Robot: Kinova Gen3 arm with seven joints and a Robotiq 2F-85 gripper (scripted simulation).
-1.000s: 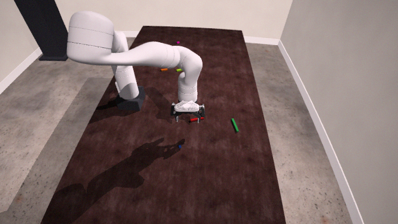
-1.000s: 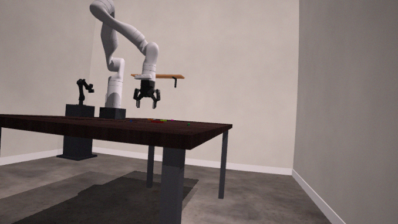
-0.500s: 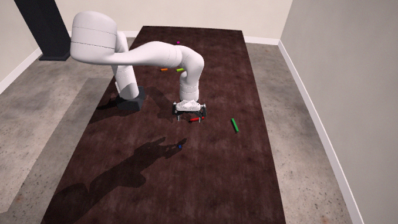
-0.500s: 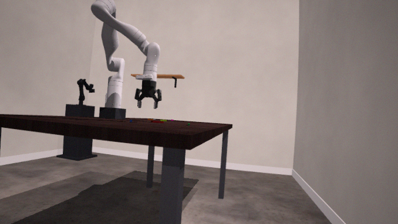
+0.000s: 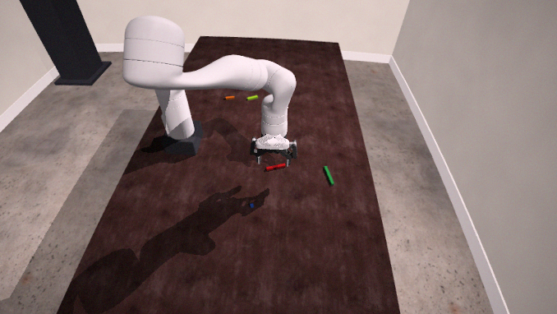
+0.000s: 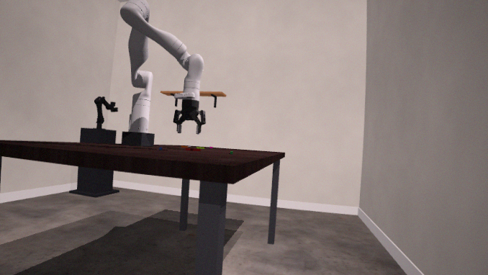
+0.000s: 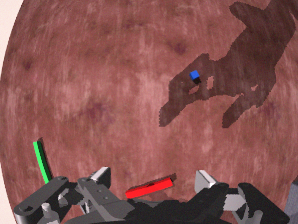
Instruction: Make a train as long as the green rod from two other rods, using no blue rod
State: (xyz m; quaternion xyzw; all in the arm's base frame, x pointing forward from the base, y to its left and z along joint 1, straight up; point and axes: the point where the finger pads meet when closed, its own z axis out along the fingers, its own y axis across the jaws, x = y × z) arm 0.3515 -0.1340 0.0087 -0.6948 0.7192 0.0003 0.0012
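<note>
Right now the grey rod is 330 mm behind my hand, 720 mm to the left of it and 80 mm below it. The rest, counted from my hand: green rod 200 mm ahead, 20 mm to the left, 80 mm below; red rod 10 mm ahead, 40 mm to the left, 80 mm below; small blue rod 60 mm behind, 120 mm to the right, 80 mm below.
</note>
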